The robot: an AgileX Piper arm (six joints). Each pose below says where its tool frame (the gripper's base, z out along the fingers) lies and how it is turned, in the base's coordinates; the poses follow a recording.
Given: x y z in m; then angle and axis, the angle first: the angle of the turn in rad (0 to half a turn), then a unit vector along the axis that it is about.
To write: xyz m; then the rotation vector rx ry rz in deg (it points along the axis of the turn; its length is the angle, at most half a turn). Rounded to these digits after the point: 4 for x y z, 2 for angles.
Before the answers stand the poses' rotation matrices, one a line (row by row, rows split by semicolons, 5 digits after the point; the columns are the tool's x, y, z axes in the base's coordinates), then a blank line. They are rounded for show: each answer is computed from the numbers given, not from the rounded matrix.
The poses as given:
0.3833, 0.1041, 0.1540, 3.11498, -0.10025, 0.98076, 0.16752
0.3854, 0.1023, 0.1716, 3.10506, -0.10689, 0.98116, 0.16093
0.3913, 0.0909, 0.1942, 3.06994, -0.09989, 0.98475, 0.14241
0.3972, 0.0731, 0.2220, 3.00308, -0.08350, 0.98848, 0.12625
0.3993, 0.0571, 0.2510, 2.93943, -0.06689, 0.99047, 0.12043
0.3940, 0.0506, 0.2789, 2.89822, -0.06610, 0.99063, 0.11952
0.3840, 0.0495, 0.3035, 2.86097, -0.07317, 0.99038, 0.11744
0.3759, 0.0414, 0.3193, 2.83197, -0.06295, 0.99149, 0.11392
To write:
-0.97955 -0.20106 -0.00748; -0.19215 0.92379 0.33120; -0.05968 0.32587 -0.94353
-0.97649 -0.21556 0.00144; -0.20380 0.92538 0.31960; -0.07023 0.31179 -0.94755
-0.97750 -0.20668 0.04209; -0.18629 0.93956 0.28727; -0.09891 0.27297 -0.95692
-0.97654 -0.18172 0.11550; -0.14685 0.95440 0.25992; -0.15746 0.23687 -0.95870
-0.97078 -0.15534 0.18293; -0.10697 0.96243 0.24956; -0.21482 0.22270 -0.95092
-0.96192 -0.15783 0.22315; -0.10023 0.96324 0.24924; -0.25429 0.21738 -0.94238
-0.95038 -0.17462 0.25744; -0.10957 0.96246 0.24834; -0.29114 0.20781 -0.93384
-0.94471 -0.15657 0.28811; -0.08715 0.96692 0.23971; -0.31611 0.20135 -0.92711

0.3833, 0.1041, 0.1540, -17.89, 175.04, 29.90
0.3854, 0.1023, 0.1716, -19.02, 174.56, 28.63
0.3913, 0.0909, 0.1942, -17.57, 173.21, 25.05
0.3972, 0.0731, 0.2220, -14.37, 170.08, 21.72
0.3993, 0.0571, 0.2510, -11.27, 166.81, 20.28
0.3940, 0.0506, 0.2789, -10.98, 164.50, 19.85
0.3840, 0.0495, 0.3035, -11.99, 162.34, 19.25
0.3759, 0.0414, 0.3193, -10.21, 160.88, 18.48

